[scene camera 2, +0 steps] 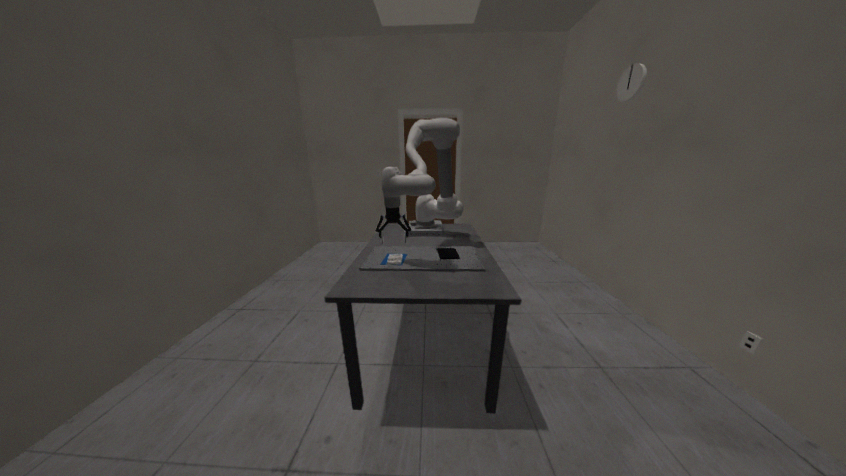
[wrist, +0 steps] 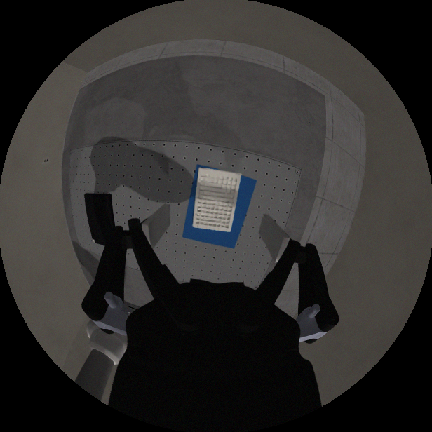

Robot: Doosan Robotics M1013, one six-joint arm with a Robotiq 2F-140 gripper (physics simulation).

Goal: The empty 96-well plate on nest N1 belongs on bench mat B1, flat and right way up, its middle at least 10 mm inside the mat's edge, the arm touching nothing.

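Where they show: gripper, fingertip midpoint: [scene camera 2: 394, 242]; arm's base, link origin: [scene camera 2: 425, 225].
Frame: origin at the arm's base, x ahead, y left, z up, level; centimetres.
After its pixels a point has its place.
The white 96-well plate [scene camera 2: 395, 258] @[x 65.2, y -23.4, z -3.0 cm] [wrist: 216, 200] lies flat on the blue bench mat B1 [scene camera 2: 385, 261] @[x 69.2, y -27.9, z -3.0 cm] [wrist: 245, 196], wells facing up. It is turned slightly against the mat, with its far end close to the mat's far edge and more blue showing on the right and near sides. My gripper [scene camera 2: 394, 238] @[x 65.1, y -23.8, z 6.9 cm] [wrist: 215, 218] is open and empty above the plate. Its finger pads stand wide apart on either side, clear of the plate. Nest N1 [scene camera 2: 447, 253] @[x 59.5, y 9.2, z -3.2 cm] [wrist: 99, 218] is black and holds no plate; in the wrist view it lies at the left, partly behind the finger linkage.
The mat and nest are on a grey perforated board [scene camera 2: 423, 264] @[x 72.4, y -7.1, z -4.4 cm] [wrist: 270, 172] on the dark table [scene camera 2: 423, 287] @[x 96.2, y -9.0, z -5.7 cm] [wrist: 210, 95]. The arm's base stands at the table's far end. The arm's shadow falls on the board left of the mat in the wrist view.
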